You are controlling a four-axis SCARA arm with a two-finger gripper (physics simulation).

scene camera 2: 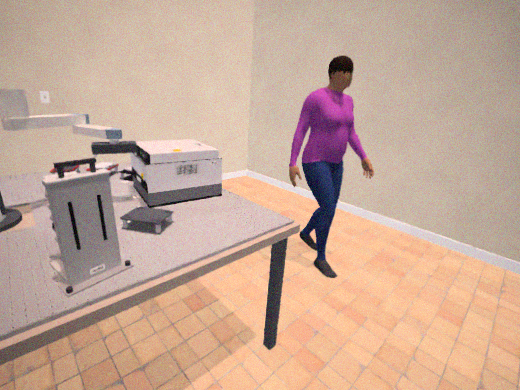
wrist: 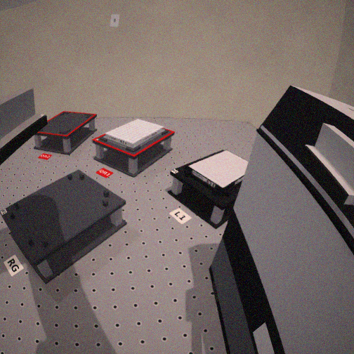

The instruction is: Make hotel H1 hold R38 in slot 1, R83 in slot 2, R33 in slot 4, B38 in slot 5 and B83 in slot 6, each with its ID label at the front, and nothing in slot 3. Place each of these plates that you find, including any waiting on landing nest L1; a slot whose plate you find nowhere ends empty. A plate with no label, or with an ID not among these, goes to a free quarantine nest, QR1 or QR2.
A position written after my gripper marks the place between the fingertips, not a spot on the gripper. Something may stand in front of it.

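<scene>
My own gripper (wrist: 178,113) is there for me to see, and so is a grey boxy instrument (wrist: 295,247).
</scene>
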